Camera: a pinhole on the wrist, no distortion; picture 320 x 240 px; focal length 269.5 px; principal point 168.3 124.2 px. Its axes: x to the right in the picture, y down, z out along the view. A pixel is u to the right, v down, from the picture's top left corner.
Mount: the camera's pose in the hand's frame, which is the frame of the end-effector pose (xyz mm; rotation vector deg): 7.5 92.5 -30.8 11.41 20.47 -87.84
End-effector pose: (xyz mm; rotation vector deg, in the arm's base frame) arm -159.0 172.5 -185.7 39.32 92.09 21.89
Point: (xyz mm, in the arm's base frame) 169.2 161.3 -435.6
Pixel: 190 198
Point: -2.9 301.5 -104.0
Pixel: outside the picture
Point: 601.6 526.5 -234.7
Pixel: outside the picture
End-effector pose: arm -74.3 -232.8 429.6 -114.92 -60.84 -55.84
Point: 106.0 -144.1 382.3
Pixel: 12 191
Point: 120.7 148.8 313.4
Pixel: 115 164
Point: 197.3 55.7 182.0
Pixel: 24 97
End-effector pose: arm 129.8 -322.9 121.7 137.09 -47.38 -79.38
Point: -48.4 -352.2 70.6
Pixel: 112 66
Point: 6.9 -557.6 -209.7
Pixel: outside the picture
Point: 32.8 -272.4 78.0
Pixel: 272 26
